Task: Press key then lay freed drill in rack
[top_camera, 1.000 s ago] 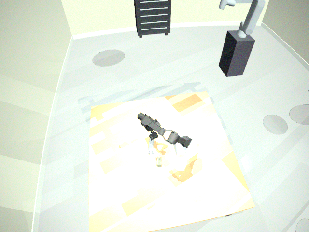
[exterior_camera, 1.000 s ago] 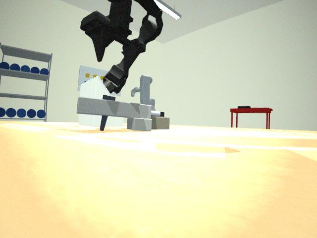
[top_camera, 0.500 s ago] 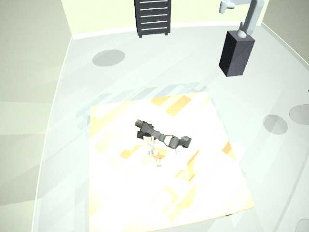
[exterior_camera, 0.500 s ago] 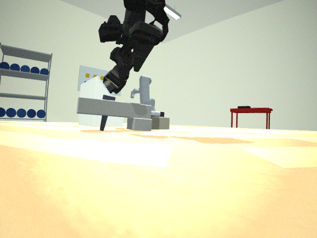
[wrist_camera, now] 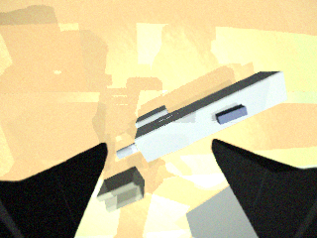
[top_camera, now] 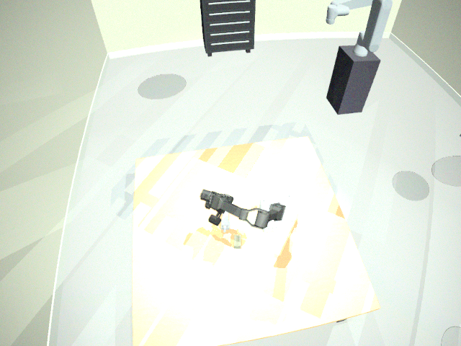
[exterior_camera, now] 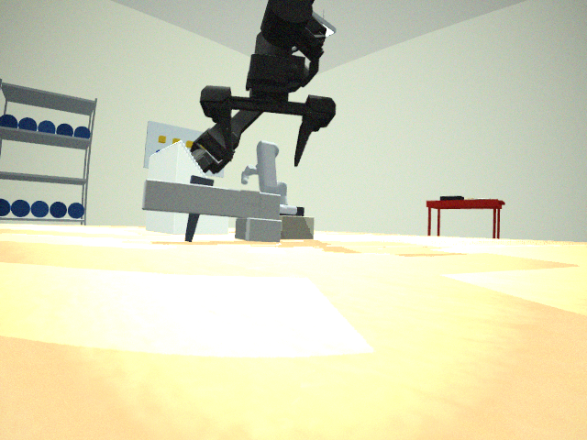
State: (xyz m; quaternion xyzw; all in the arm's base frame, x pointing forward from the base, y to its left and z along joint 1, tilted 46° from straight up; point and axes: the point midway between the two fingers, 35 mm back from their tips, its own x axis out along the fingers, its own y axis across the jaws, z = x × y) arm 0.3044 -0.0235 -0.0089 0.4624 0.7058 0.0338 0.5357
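The drill is 6 cm below my gripper tip, 2 cm behind it and 1 cm to the left of it. Also, from my gripper tip: pale grey fixture: 6 cm below, 5 cm to the right, 3 cm behind; grey-beige rack: 13 cm to the left, 9 cm below, 7 cm behind; dark blue key: 8 cm to the right, 6 cm below, 4 cm behind.
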